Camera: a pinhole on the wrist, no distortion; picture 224 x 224 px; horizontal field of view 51.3 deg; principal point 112.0 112.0 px. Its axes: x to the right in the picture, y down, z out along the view. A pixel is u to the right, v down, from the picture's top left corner.
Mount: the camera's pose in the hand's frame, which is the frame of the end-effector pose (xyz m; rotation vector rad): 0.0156 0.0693 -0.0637 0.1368 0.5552 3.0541
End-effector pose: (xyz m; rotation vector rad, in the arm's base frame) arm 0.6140 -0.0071 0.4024 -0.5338 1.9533 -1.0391
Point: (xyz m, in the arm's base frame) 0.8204 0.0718 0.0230
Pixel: 137.4 16.2
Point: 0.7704 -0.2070 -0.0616
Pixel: 13.4 91.6
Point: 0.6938 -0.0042 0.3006
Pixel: 153.2 172.9
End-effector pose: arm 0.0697 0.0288 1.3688 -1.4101 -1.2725 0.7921
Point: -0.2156 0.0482 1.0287
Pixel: 194.2 104.0
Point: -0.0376 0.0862 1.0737
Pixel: 159.4 44.8
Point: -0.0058 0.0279 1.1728
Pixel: 210.2 83.1
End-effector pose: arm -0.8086 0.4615 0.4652 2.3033 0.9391 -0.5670
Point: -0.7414 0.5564 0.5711
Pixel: behind the camera
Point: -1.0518 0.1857 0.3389
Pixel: outside the picture
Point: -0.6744 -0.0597 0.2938
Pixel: 168.2 81.4
